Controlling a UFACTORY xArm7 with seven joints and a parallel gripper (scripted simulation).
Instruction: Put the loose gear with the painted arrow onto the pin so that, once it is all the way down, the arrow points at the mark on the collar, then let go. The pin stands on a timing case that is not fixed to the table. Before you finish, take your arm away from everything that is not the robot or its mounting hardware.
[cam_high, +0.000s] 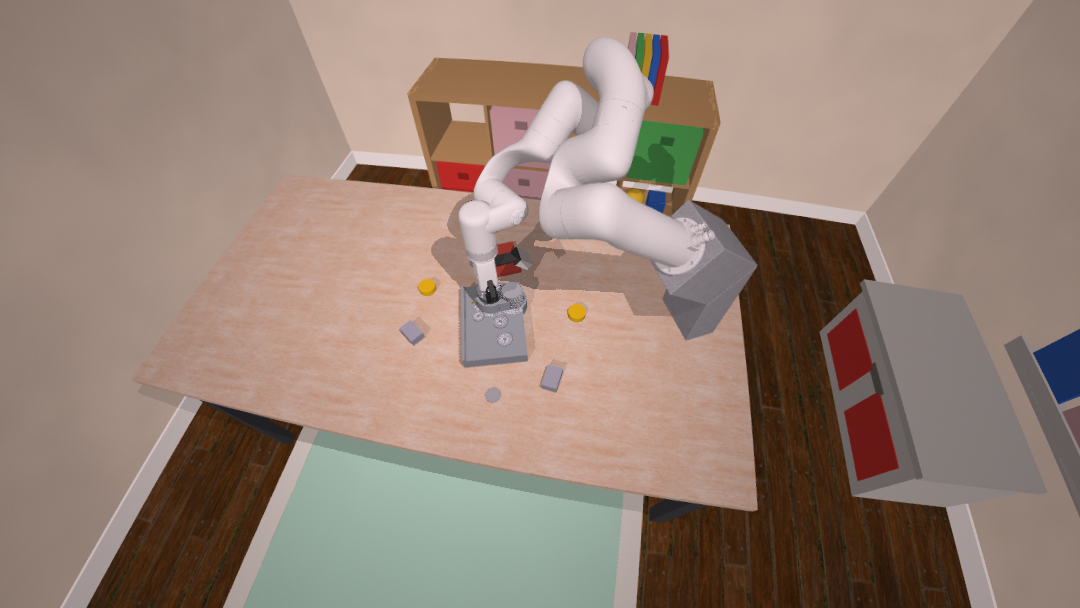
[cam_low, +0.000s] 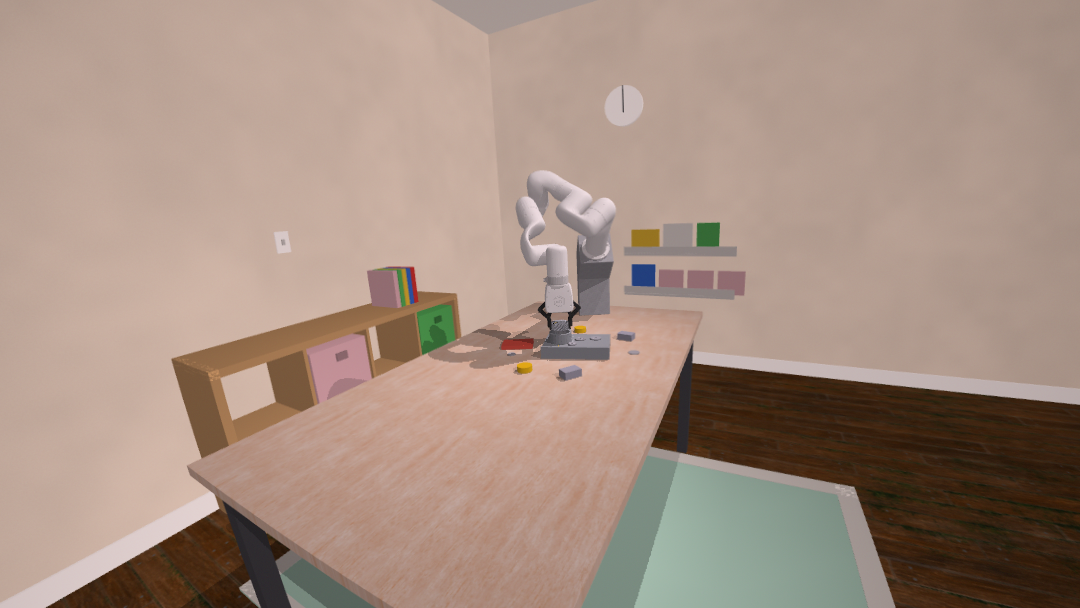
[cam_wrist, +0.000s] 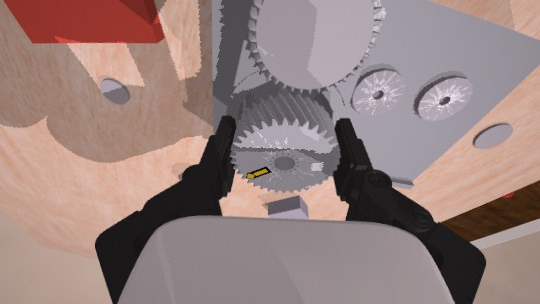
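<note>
The grey gear lies right at my hand. The rest, counted from my hand: yellow disc: 240 mm behind, 90 mm below, 60 mm to the right; then red block: 180 mm to the right, 90 mm below, 40 mm ahead.
</note>
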